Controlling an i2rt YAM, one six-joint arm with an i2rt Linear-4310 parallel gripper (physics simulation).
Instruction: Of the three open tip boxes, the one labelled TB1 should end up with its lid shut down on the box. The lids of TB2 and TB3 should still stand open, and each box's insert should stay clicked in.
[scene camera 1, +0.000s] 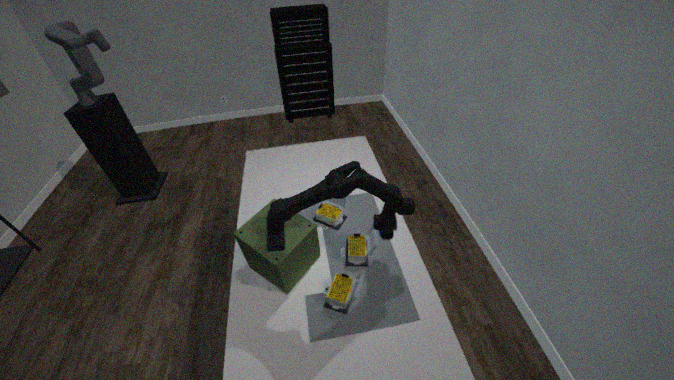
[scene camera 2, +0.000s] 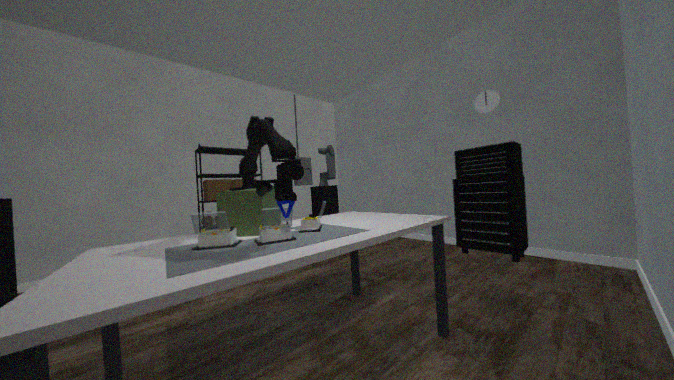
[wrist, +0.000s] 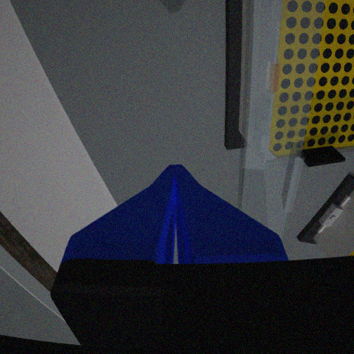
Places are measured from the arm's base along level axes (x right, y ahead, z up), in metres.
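Pixels of known places: gripper, fingertip midpoint: (scene camera 1: 380, 235) (scene camera 2: 286, 217); arm's base, link origin: (scene camera 1: 276, 230) (scene camera 2: 249, 188).
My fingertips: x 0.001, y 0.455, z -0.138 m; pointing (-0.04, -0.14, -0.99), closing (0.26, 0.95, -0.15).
Ahead of a thing's pixels: the offset from my fingertips to its top centre. Level surfaces: height alone.
Three tip boxes with yellow inserts stand on a grey mat: the far box {dz -0.038, dx -0.227, dy -0.218 m} (scene camera 1: 329, 213) (scene camera 2: 310, 225), the middle box {dz -0.038, dx +0.003, dy -0.122 m} (scene camera 1: 357, 249) (scene camera 2: 276, 234) and the near box {dz -0.038, dx +0.200, dy -0.232 m} (scene camera 1: 340, 292) (scene camera 2: 216, 238). Their clear lids stand open in the scene camera 2 view. I cannot read which box is TB1, TB2 or TB3. The inserts look seated in their boxes. My gripper (scene camera 1: 385, 232) (scene camera 2: 286, 217) (wrist: 175, 176) is shut and empty, its blue fingertips together above the mat, beside the middle box. In the wrist view, a box's yellow insert (wrist: 330, 75) shows at the right, partly behind clear plastic.
The arm stands on a green block (scene camera 1: 300, 250) (scene camera 2: 240, 212) on the white table {dz -0.107 m} (scene camera 1: 300, 155) (scene camera 2: 90, 280). The grey mat {dz -0.104 m} (scene camera 1: 385, 312) (scene camera 2: 182, 265) lies under the boxes. A dark drawer cabinet (scene camera 1: 305, 65) (scene camera 2: 487, 200) stands away from the table.
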